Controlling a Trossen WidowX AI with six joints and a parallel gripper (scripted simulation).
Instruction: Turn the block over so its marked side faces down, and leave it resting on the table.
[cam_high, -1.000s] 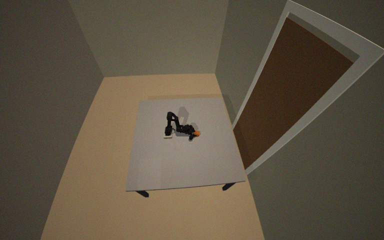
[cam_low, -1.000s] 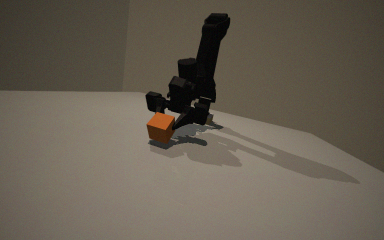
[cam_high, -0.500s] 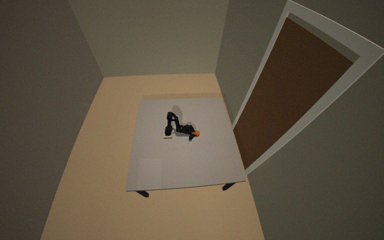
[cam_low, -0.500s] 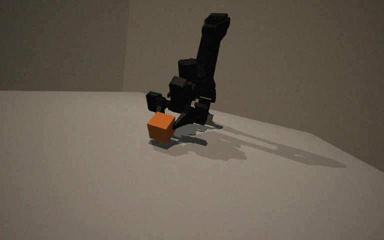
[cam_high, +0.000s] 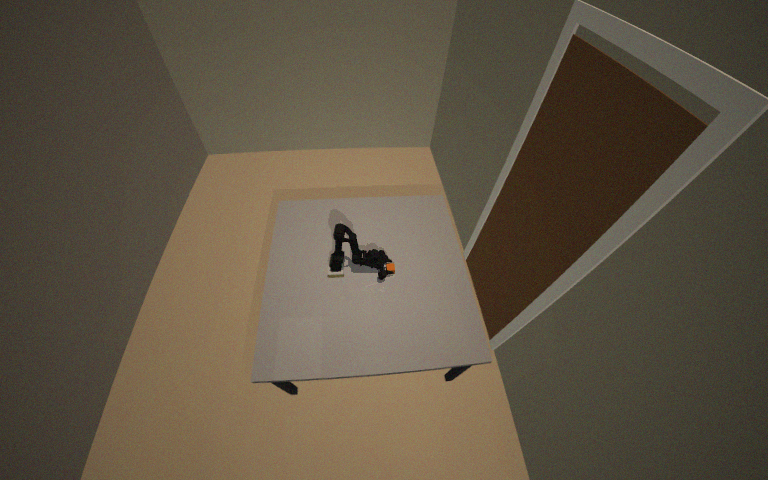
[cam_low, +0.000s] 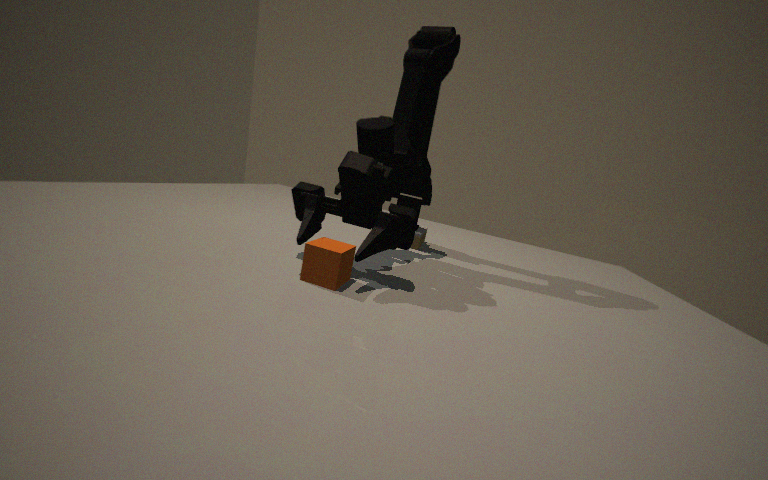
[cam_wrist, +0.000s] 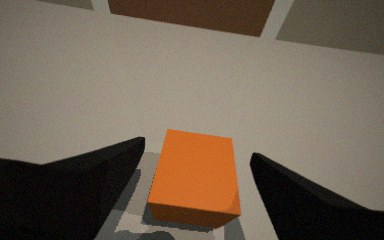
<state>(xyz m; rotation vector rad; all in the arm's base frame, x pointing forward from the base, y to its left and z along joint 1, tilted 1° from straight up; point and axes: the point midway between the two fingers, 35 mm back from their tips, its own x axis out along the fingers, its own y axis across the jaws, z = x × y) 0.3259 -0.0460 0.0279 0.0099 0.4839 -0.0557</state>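
My gripper tip is now 30 mm above the orange block and 10 mm past it.
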